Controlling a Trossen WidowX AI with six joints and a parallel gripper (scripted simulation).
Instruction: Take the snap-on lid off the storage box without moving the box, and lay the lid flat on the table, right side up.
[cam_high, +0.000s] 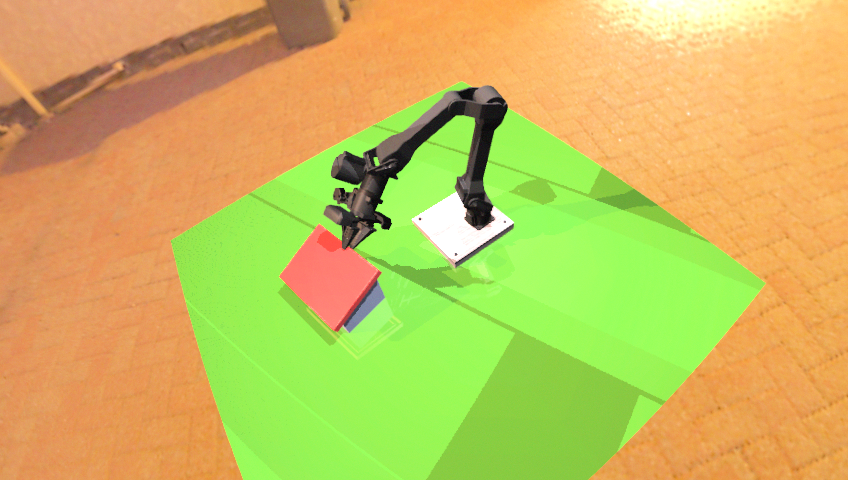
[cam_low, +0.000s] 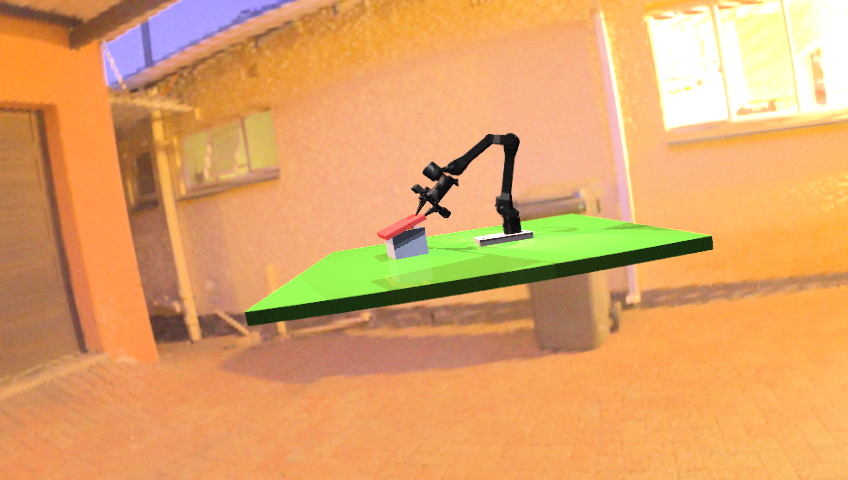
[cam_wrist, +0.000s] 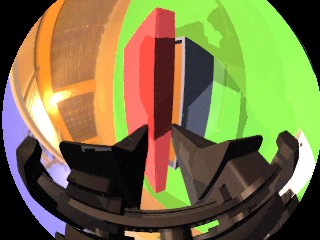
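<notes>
Now: the red lid 7 cm ahead of my gripper tip, 1 cm to the left of it and 2 cm below it. Round my gripper tip: storage box 6 cm ahead, 1 cm to the left, 9 cm below.
</notes>
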